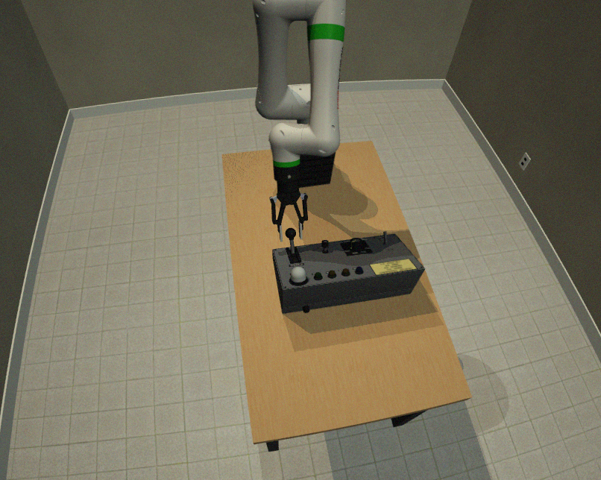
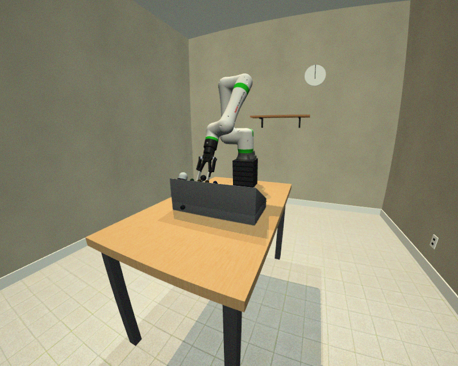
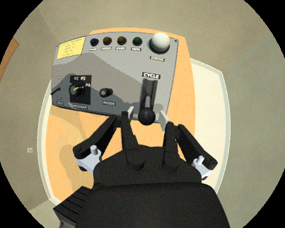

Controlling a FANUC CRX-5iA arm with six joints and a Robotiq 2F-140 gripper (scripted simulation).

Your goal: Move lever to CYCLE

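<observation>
Right now the lever is 40 mm ahead of my hand and 30 mm below it. The rest, counted from my hand: dark grey console (190 mm to the left, 70 mm ahead, 60 mm below); black rotary selector (230 mm to the left, 40 mm below, 40 mm ahead); small black toggle (130 mm to the left, 40 mm ahead, 30 mm below).
</observation>
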